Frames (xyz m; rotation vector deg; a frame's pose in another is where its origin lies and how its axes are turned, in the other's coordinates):
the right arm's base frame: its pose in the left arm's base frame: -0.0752 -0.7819 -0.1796 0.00 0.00 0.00
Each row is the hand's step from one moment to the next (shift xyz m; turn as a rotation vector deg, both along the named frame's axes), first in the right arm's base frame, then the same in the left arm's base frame.
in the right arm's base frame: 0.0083 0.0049 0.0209 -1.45 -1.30 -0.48
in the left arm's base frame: 0.0083 0.0049 0.0209 -1.45 -1.30 -0.48
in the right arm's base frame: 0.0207 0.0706 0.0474 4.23 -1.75 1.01
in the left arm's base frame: 0.0207 0.0706 0.0474 4.23 -1.75 1.01
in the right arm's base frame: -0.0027 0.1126 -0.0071 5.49 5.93 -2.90
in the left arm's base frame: -0.0027 0.1126 -0.0071 5.49 5.93 -2.90
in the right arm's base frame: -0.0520 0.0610 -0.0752 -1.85 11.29 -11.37
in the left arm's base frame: -0.0520 0.0610 -0.0752 -1.85 11.29 -11.37
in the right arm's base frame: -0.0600 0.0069 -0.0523 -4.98 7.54 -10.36
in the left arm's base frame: -0.0600 0.0069 -0.0523 -4.98 7.54 -10.36
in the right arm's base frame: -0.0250 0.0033 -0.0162 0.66 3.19 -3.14
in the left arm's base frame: -0.0250 0.0033 -0.0162 0.66 3.19 -3.14
